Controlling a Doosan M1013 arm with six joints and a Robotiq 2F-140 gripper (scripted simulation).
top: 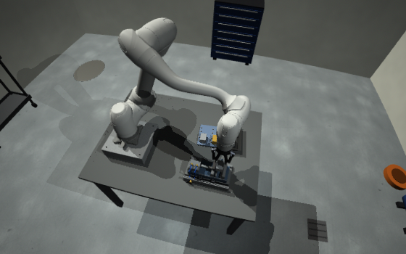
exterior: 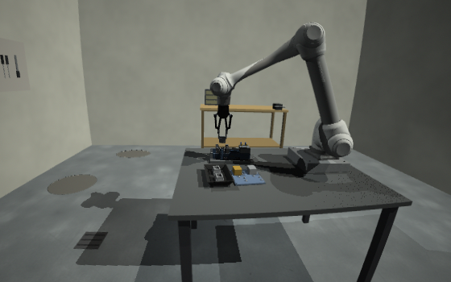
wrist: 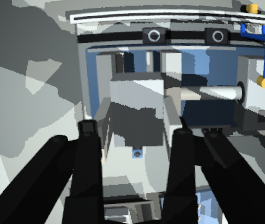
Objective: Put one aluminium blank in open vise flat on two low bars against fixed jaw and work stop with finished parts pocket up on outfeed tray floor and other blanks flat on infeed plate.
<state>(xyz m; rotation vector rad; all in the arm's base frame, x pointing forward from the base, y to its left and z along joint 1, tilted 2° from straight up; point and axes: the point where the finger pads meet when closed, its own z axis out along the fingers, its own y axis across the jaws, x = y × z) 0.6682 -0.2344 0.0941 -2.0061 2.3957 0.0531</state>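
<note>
Right now the aluminium blank is 4 cm below my hand. Also, from my hand: brass blank 28 cm to the left, 16 cm below, 3 cm behind; vise 14 cm below, 6 cm behind, 2 cm to the left; piston rod 10 cm below, 8 cm behind, 2 cm to the left.
</note>
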